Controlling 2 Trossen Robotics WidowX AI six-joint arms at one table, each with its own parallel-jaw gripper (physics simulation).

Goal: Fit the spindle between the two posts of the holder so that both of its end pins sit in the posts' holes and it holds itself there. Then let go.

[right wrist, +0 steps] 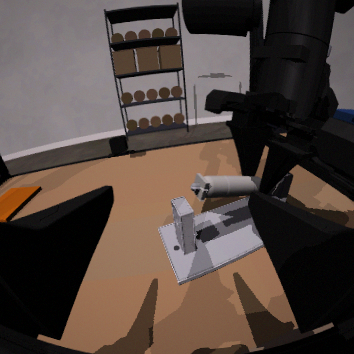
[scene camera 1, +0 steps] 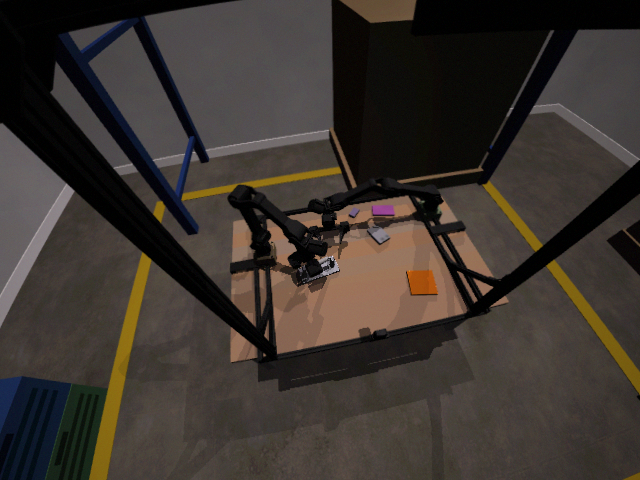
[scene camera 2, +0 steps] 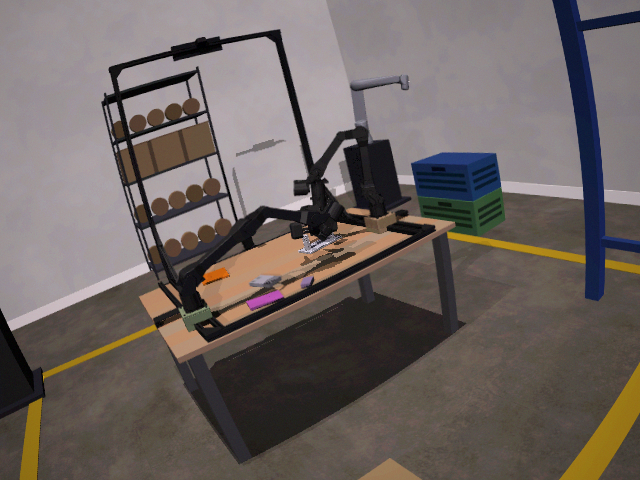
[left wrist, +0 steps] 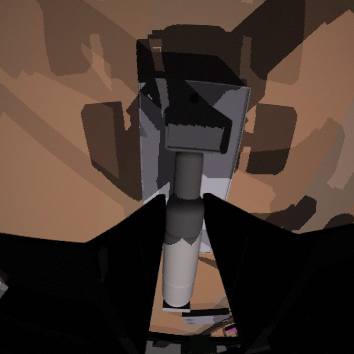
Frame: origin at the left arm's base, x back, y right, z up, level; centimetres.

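Seen in the pictures: left gripper, fingertip midpoint: (right wrist: 254, 188) (left wrist: 183, 200); right gripper, fingertip midpoint: (right wrist: 182, 195) (scene camera 1: 330, 245) (scene camera 2: 306, 226) (left wrist: 225, 348); left arm's base, origin of the base link: (scene camera 1: 263, 250) (scene camera 2: 379, 214); right arm's base, origin of the base link: (scene camera 1: 430, 206) (scene camera 2: 193, 307).
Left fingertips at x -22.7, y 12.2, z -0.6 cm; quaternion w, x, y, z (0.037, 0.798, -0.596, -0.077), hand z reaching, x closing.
Observation:
Pixels of each thing's top centre, then the offset from my left fingertips to it. "pt": a spot on its surface instead.
- light grey spindle, middle of its top: (left wrist: 180, 279) (right wrist: 244, 164) dx -2.0, dy -0.5, dz +3.8 cm
- holder, middle of its top: (left wrist: 184, 190) (right wrist: 233, 225) (scene camera 2: 320, 243) (scene camera 1: 318, 269) dx -2.4, dy -0.8, dz -4.8 cm
- far post, middle of its top: (left wrist: 197, 134) (right wrist: 281, 171) dx +4.3, dy +0.7, dz +1.4 cm
- grey block, middle of its top: (left wrist: 205, 319) (scene camera 2: 264, 279) (scene camera 1: 378, 233) dx -35.9, dy -16.4, dz -4.2 cm
- magenta block, middle of its top: (scene camera 2: 264, 299) (scene camera 1: 383, 209) dx -42.9, dy -32.2, dz -4.7 cm
- small purple block, middle of its top: (scene camera 2: 306, 280) (scene camera 1: 354, 211) dx -26.5, dy -33.2, dz -4.2 cm
- orange square, surface spot: (right wrist: 17, 201) pt dx -44.2, dy +12.5, dz -4.8 cm
The light grey spindle (left wrist: 180, 270) (right wrist: 227, 185) is held above the holder, lengthwise along it. The holder (scene camera 1: 332, 268) (left wrist: 232, 102) (right wrist: 220, 255) is a light grey plate with two upright posts. In the right wrist view the spindle's near end is higher than the near post (right wrist: 186, 230) and apart from it. In the left wrist view its other end meets the far post (left wrist: 195, 137); whether that pin is in the hole is hidden. My left gripper (left wrist: 183, 200) is shut on the spindle's middle. My right gripper (right wrist: 182, 195) is open and empty, facing the holder's near-post end.
A grey block (scene camera 1: 378, 235) (scene camera 2: 265, 280), a magenta block (scene camera 1: 383, 210) (scene camera 2: 265, 299) and a small purple block (scene camera 1: 353, 212) (scene camera 2: 307, 282) lie on the table. An orange square (scene camera 1: 421, 282) (scene camera 2: 215, 275) (right wrist: 17, 201) lies farther off. The left arm stands close over the holder.

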